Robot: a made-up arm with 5 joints.
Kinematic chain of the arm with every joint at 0, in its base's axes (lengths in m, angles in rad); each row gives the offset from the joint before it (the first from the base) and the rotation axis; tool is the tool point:
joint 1: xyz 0 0 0.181 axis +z
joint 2: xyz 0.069 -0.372 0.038 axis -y
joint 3: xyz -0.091 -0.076 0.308 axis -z
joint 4: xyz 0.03 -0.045 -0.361 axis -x
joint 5: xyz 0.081 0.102 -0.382 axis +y
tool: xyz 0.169 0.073 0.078
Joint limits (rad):
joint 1: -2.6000..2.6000
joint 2: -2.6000..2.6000
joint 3: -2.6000..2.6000
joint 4: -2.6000..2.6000
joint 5: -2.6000..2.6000
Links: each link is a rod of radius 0.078 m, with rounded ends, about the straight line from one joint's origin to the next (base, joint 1, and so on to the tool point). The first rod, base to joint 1, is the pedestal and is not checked.
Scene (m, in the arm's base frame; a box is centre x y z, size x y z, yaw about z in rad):
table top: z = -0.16
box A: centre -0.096 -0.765 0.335 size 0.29 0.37 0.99 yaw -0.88
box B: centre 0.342 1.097 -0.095 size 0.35 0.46 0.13 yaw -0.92
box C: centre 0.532 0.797 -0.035 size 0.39 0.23 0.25 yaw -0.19
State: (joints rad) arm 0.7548 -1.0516 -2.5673 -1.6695 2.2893
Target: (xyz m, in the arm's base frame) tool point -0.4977 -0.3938 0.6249
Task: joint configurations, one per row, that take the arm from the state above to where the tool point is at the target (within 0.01 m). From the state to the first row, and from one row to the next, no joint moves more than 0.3 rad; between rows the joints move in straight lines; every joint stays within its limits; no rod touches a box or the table.
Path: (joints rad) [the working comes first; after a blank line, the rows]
Joints at the target: -0.1394 -0.6955 -1.7845 -1.3387 2.0217
Straight joint move there: touches box A.

1: 0.6000 -1.0783 -2.3376 -1.7945 2.2398
2: 0.4453 -1.1049 -2.1080 -1.9196 2.1903
3: 0.2905 -1.1316 -1.8783 -2.0446 2.1408
4: 0.1357 -1.1583 -1.6486 -2.1697 2.0913
5: 0.0440 -1.0040 -1.6939 -1.8927 2.0681
6: -0.0477 -0.8497 -1.7392 -1.6157 2.0449
7: -0.1394 -0.6955 -1.7845 -1.3387 2.0217

